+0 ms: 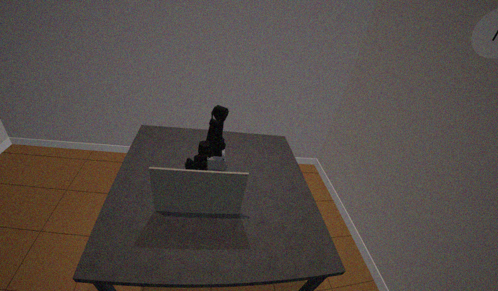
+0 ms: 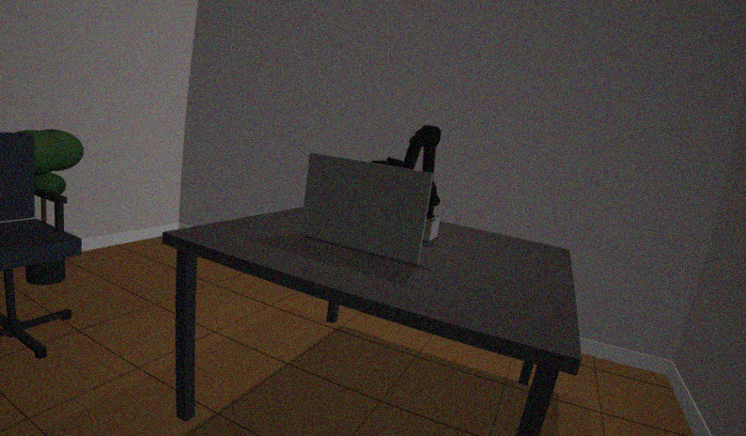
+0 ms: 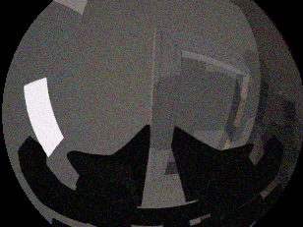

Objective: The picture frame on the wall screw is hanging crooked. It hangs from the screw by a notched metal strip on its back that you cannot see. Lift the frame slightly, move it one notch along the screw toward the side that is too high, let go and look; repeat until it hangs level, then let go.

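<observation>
My gripper tip is now 50 mm above the picture frame. The rest, counted from my gripper tip: grey wall panel (20 mm ahead, 10 mm to the right, 70 mm below).
</observation>
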